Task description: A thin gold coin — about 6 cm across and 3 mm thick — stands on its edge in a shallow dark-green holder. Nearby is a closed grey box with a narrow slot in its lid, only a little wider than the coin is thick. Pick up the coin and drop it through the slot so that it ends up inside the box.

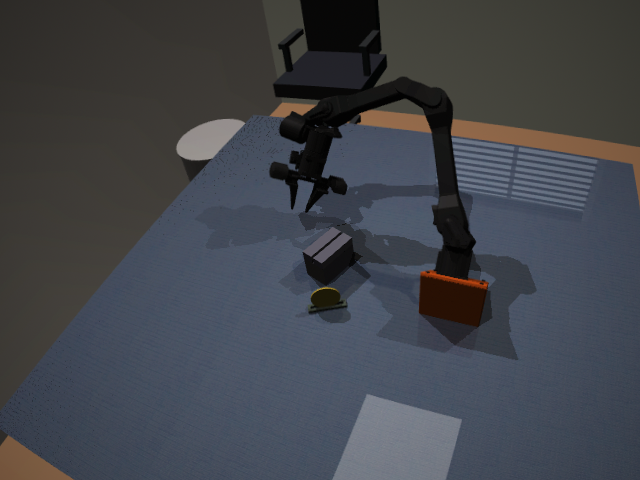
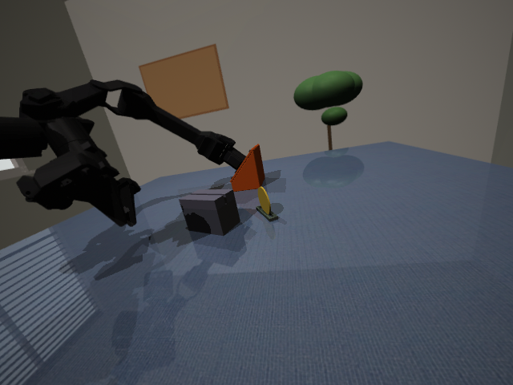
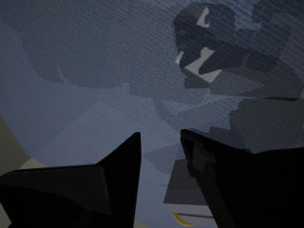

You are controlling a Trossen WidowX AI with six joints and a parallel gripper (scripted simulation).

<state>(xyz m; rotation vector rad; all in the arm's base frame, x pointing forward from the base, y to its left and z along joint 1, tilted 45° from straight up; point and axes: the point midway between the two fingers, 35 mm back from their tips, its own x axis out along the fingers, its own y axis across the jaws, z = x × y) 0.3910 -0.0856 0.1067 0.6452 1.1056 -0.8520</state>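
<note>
The gold coin lies 210 mm to the left of my gripper tip, 150 mm behind it and 40 mm below it.
</note>
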